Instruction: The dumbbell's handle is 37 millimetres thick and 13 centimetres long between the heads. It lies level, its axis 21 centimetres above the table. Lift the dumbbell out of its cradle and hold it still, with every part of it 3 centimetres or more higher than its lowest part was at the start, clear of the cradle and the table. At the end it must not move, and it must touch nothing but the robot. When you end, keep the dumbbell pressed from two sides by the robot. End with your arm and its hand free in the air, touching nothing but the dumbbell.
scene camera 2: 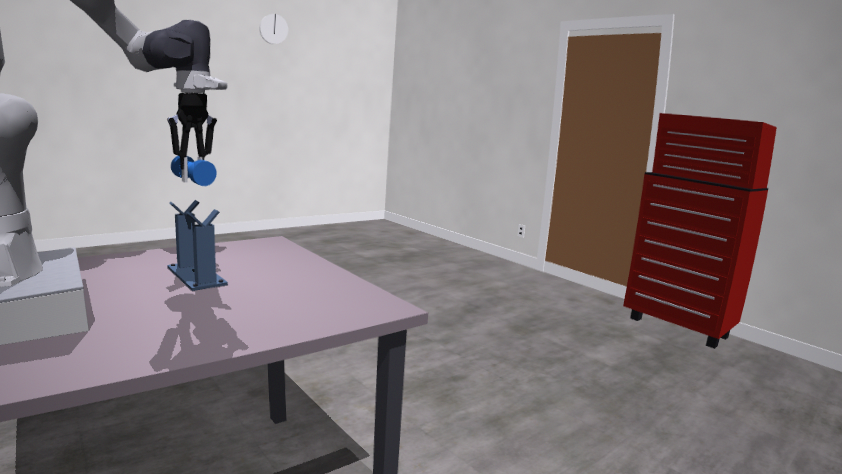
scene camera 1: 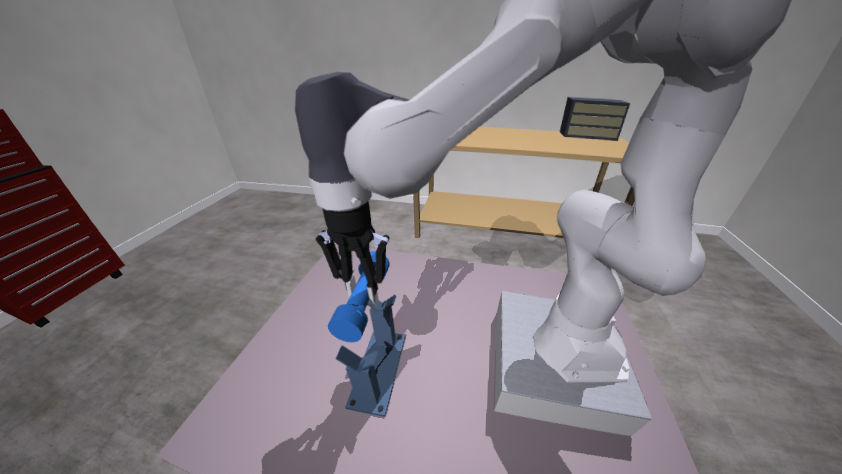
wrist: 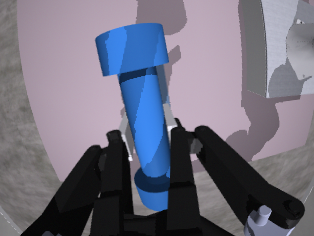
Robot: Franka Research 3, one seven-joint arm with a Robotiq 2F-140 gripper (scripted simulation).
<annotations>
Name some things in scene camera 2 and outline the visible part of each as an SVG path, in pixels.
The gripper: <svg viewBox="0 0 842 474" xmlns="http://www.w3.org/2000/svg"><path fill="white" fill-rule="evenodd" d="M204 93L179 93L178 111L175 116L167 119L171 130L173 154L180 156L182 182L185 183L188 182L186 156L191 128L194 127L199 155L197 160L204 160L205 156L211 154L214 126L217 119L208 115L207 95ZM207 119L208 125L204 150L202 125ZM178 119L183 125L181 147L179 147L177 129Z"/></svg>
A blue dumbbell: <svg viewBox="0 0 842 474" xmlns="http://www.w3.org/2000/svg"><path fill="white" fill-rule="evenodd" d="M187 156L188 178L190 177L192 182L201 186L212 184L217 175L215 166L211 162L204 160L194 161L191 157ZM176 156L171 162L171 171L175 176L182 178L180 157Z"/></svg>
</annotations>
